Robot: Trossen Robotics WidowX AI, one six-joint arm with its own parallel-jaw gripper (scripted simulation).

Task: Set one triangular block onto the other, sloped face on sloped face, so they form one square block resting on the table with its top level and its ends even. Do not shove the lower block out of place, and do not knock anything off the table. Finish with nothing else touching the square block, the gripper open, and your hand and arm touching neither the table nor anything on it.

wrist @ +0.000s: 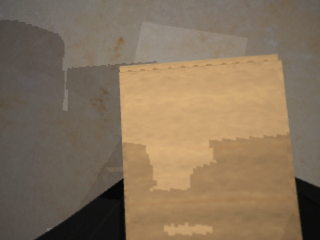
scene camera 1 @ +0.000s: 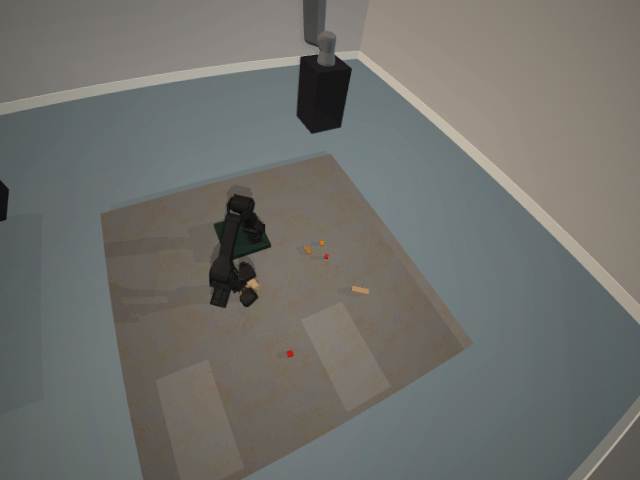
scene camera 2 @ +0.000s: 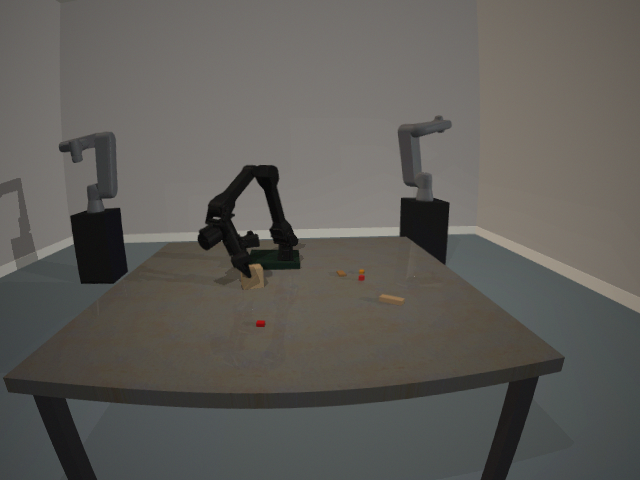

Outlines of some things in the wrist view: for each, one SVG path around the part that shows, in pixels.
My gripper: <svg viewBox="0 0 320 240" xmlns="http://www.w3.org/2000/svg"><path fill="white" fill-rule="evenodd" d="M124 178L81 208L79 212L34 240L126 240ZM295 177L302 239L320 240L320 187Z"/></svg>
A triangular block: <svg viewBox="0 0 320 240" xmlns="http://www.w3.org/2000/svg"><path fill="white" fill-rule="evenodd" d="M282 60L119 72L126 240L303 240L298 211Z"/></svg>
